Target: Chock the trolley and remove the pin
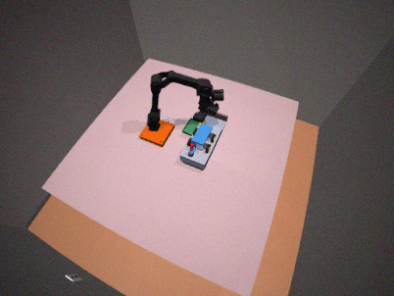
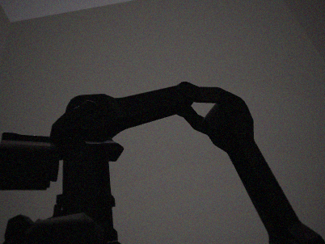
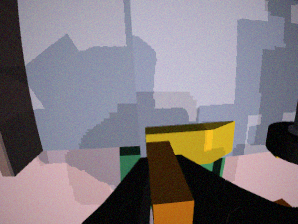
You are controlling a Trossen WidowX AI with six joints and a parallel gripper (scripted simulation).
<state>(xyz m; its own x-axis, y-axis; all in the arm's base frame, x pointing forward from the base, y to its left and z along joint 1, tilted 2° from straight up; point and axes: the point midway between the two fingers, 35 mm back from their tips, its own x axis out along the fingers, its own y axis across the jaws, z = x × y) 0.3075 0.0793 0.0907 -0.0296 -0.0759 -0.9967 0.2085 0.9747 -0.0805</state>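
Right now my gripper tip is 2 cm past the stop pin, 24 cm to the left of it and 4 cm below it. Also, from my gripper tip: ramp (2 cm ahead, 15 cm to the right, 4 cm below); blue trolley (2 cm ahead, 15 cm to the right, 2 cm above).
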